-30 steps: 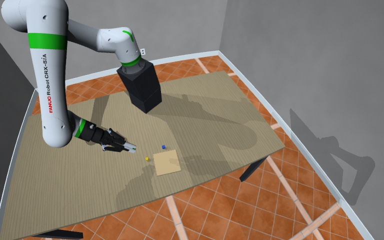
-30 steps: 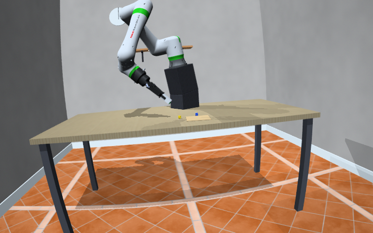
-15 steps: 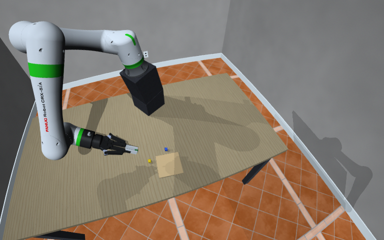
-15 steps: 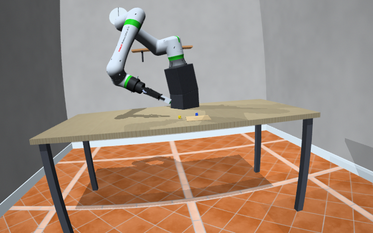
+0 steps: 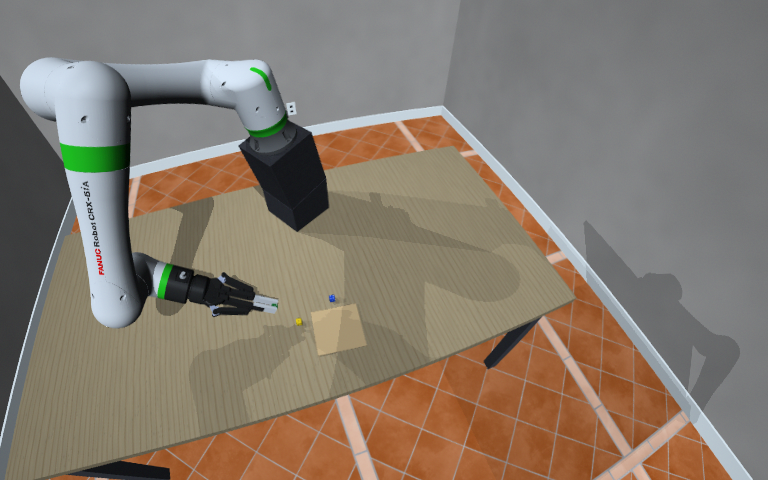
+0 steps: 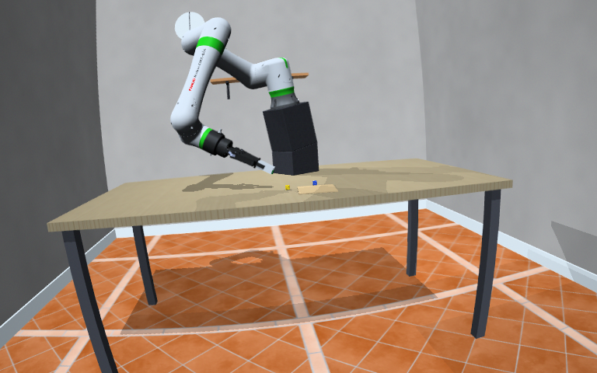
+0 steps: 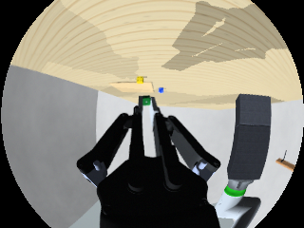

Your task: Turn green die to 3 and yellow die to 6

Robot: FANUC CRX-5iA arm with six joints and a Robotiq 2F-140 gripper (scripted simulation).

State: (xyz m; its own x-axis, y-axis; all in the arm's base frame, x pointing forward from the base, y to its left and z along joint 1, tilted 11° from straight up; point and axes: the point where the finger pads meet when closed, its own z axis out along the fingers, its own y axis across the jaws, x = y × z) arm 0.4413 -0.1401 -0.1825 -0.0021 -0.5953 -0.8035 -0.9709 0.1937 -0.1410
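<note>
The yellow die is 8 cm to the left of my hand, 8 cm below it and 3 cm ahead of it. The rest, counted from my hand: tan mat (19 cm to the left, 9 cm below, 8 cm ahead); then blue die (19 cm to the left, 8 cm below, 2 cm behind); then green die (2 cm to the left, 2 cm below).
</note>
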